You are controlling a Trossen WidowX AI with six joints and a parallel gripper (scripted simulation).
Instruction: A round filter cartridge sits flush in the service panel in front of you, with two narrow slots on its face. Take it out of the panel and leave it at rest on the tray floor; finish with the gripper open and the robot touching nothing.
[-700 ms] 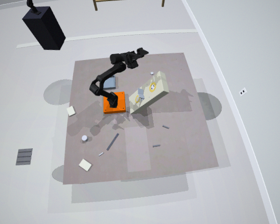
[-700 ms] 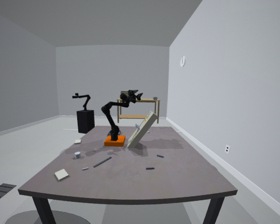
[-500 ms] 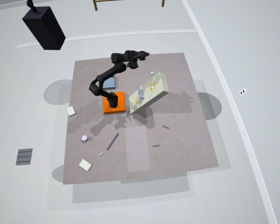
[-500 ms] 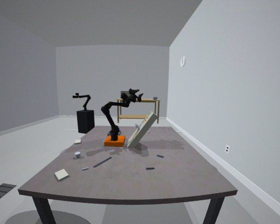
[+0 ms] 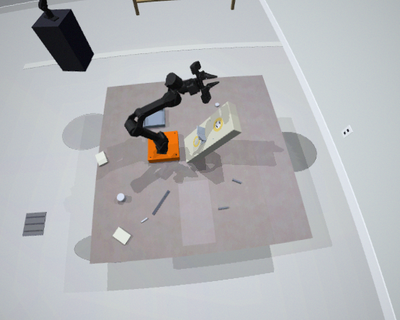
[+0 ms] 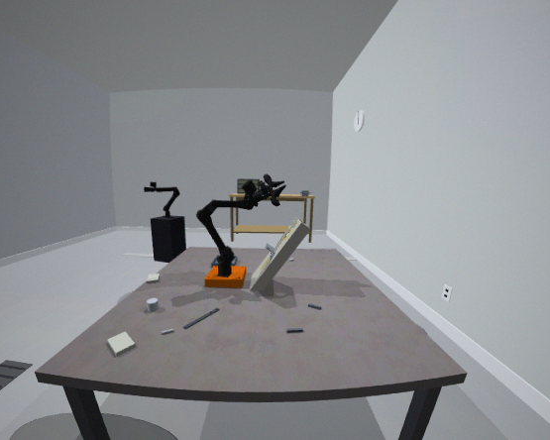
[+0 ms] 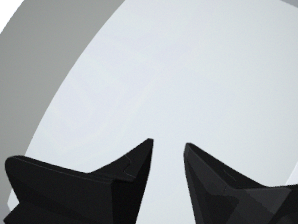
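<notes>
Now: gripper tip 4 cm short of the round white filter cartridge, 5 cm to the left of it and 28 cm above it. Round my gripper tip: grey-blue tray (42 cm behind, 14 cm to the left, 54 cm below); grey bracket (6 cm behind, 7 cm to the right, 37 cm below).
</notes>
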